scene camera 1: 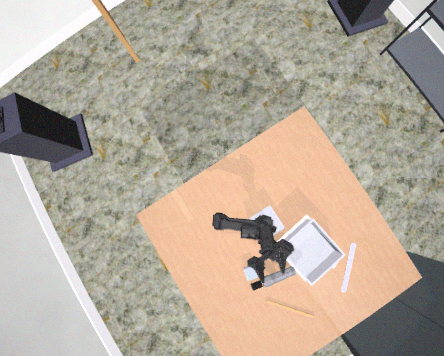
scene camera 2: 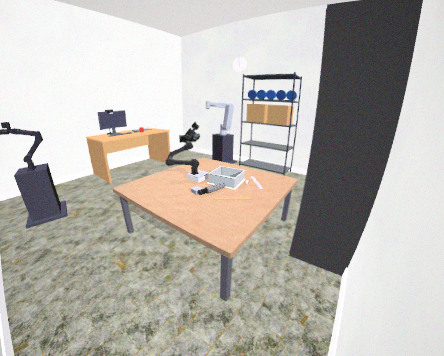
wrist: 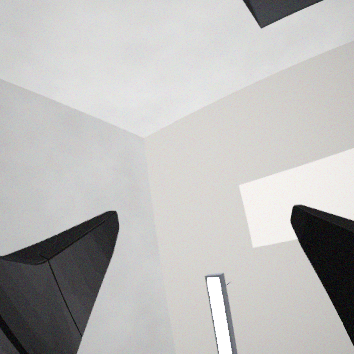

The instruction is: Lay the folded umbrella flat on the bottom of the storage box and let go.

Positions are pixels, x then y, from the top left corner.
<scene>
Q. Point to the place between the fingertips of the gripper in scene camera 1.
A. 272,278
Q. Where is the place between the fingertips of the gripper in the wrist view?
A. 206,217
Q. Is the gripper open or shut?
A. Open.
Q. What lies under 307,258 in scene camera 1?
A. A storage box.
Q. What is the gripper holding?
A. Nothing.
</scene>
